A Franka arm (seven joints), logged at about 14 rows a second.
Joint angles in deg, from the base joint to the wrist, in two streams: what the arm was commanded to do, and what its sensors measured. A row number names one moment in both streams.
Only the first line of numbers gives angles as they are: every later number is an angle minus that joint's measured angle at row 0.
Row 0, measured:
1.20 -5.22 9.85 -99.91 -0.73 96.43 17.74
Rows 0 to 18, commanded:
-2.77 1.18 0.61 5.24 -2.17 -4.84 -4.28
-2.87 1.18 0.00 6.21 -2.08 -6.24 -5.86
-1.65 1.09 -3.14 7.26 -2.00 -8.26 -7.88
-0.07 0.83 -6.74 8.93 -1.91 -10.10 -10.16
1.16 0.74 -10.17 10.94 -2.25 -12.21 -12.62
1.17 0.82 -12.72 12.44 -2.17 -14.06 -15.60
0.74 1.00 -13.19 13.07 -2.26 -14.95 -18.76
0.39 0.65 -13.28 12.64 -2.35 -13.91 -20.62
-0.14 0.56 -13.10 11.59 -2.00 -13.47 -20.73
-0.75 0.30 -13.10 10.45 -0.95 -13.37 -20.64
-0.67 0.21 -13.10 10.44 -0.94 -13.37 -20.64
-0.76 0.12 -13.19 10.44 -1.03 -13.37 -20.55
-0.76 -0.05 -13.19 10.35 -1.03 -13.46 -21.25
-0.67 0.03 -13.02 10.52 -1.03 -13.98 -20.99
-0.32 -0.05 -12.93 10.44 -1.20 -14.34 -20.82
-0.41 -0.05 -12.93 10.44 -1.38 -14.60 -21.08
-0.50 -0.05 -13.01 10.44 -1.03 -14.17 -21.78
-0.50 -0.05 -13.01 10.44 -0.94 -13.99 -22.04
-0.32 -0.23 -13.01 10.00 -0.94 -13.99 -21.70
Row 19, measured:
-0.05 0.47 -13.22 10.91 -1.09 -13.56 -20.07
